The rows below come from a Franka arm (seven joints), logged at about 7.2 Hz.
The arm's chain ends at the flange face. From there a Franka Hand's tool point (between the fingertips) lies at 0.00 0.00 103.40 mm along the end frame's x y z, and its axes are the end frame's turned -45 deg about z.
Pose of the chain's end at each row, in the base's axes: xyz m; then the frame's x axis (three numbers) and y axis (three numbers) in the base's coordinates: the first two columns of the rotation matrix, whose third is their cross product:
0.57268 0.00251 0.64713 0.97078 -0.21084 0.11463 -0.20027 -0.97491 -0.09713
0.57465 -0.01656 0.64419 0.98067 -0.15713 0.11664 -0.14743 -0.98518 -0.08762
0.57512 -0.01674 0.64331 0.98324 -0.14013 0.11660 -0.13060 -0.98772 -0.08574
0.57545 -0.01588 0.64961 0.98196 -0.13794 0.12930 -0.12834 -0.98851 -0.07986
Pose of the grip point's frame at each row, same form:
0.58635 0.00989 0.54490 0.82806 0.54028 0.14974 0.54483 -0.83845 0.01237
0.58796 -0.00945 0.54190 0.79769 0.58552 0.14443 0.58919 -0.80774 0.02052
0.58827 -0.00960 0.54100 0.78760 0.59934 0.14308 0.60291 -0.79751 0.02182
0.58981 -0.00949 0.54741 0.78510 0.60144 0.14790 0.60360 -0.79652 0.03496

